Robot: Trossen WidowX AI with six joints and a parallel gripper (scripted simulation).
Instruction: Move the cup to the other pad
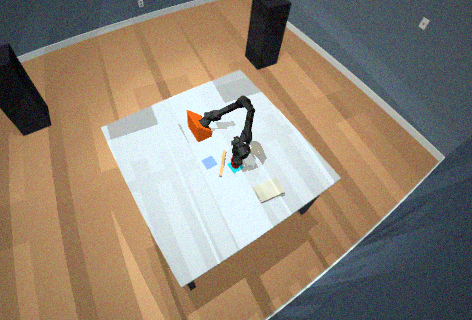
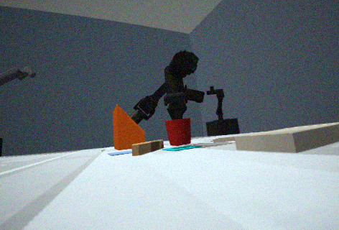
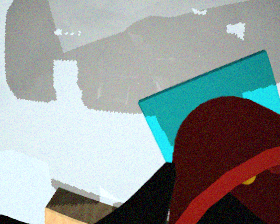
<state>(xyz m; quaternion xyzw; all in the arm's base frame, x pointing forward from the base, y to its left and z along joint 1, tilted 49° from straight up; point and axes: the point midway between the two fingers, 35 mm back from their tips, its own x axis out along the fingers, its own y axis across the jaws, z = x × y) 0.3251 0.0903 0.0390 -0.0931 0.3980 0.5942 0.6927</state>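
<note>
The cyan pad is 30 mm ahead of my gripper tip, 10 mm to the right of it and 60 mm below it. From my gripper tip the other things lie so: wooden stick (30 mm behind, 90 mm to the right, 40 mm below); then red cup (30 mm ahead, 20 mm to the right).
</note>
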